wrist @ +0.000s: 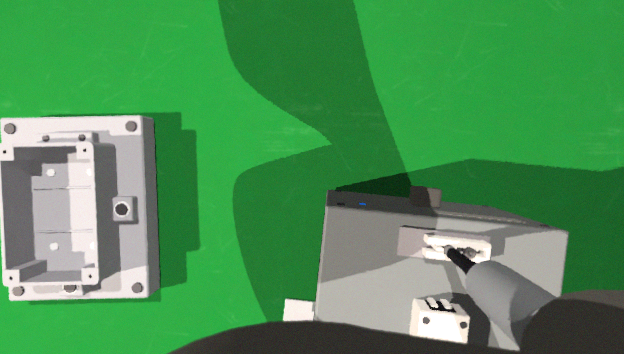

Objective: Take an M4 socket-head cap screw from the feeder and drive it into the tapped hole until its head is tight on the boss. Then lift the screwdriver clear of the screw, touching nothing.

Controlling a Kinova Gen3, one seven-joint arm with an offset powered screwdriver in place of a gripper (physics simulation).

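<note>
The screw feeder (365,265) is a grey box at the lower right of the wrist view, with a white slotted rail (482,249) on top. A grey screw head (470,253) shows in the rail. My screwdriver (448,250) reaches in from the lower right, its black bit tip over or at the rail's slot. Whether the tip touches or holds a screw is too small to tell. The light grey housing (135,170) lies at the left. Its small square boss (131,217) carries the dark round tapped hole (121,209), well away from the bit.
A white block (439,325) with two dark screws stands on the feeder, close left of the screwdriver body. A brown-grey knob (425,196) sticks out of the feeder's far side. A white piece (298,310) adjoins its left side. The housing's raised open box has tall walls beside the boss.
</note>
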